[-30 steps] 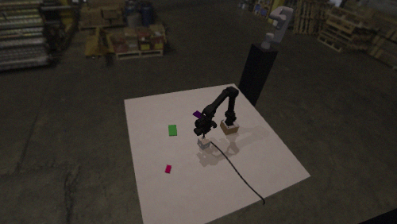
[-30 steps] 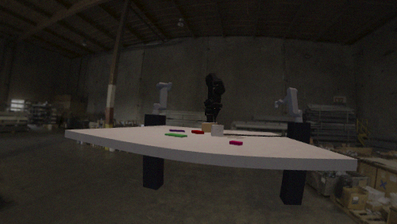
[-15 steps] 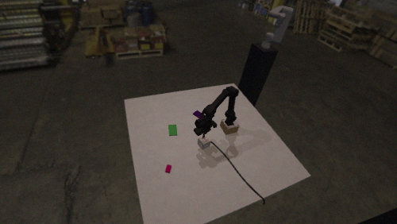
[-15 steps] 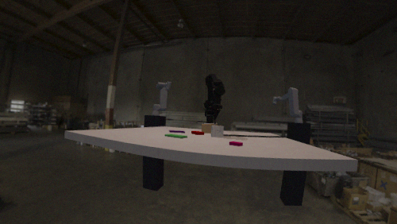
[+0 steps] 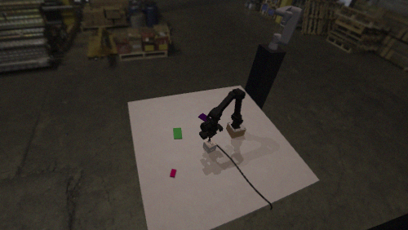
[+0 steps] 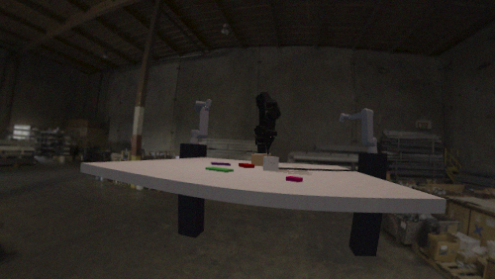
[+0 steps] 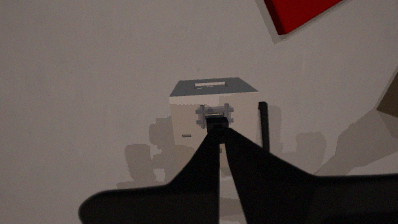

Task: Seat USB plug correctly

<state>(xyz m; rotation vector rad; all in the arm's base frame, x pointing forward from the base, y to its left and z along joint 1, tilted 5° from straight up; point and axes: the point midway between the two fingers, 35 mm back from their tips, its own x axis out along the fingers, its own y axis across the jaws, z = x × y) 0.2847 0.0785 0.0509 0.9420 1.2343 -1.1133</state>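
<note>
Right now the USB plug is 2 cm below my gripper tip. Also, from my gripper tip: green block: 20 cm ahead, 20 cm to the right, 11 cm below; then red block: 8 cm behind, 13 cm to the right, 11 cm below; then socket: 5 cm below.
</note>
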